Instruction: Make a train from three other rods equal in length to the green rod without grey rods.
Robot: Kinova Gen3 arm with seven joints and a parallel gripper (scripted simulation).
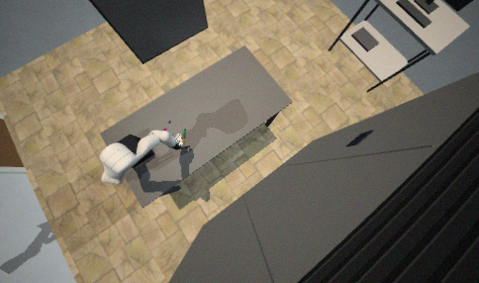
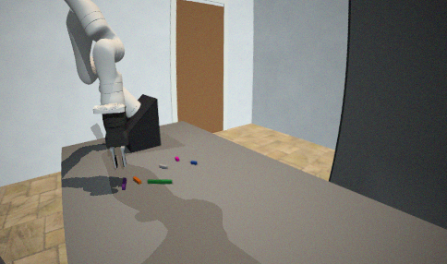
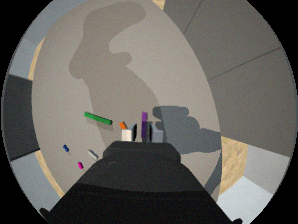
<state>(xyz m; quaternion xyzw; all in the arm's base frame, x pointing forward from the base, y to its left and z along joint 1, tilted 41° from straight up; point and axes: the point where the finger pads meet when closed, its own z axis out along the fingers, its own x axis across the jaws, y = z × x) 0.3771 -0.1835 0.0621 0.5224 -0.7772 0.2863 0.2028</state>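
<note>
My gripper is now 80 mm above the purple rod. From my hand the other things lie so: orange rod 40 mm to the left, 80 mm below; then green rod 50 mm ahead, 110 mm to the left, 80 mm below; then grey rod 30 mm behind, 160 mm to the left, 80 mm below.
</note>
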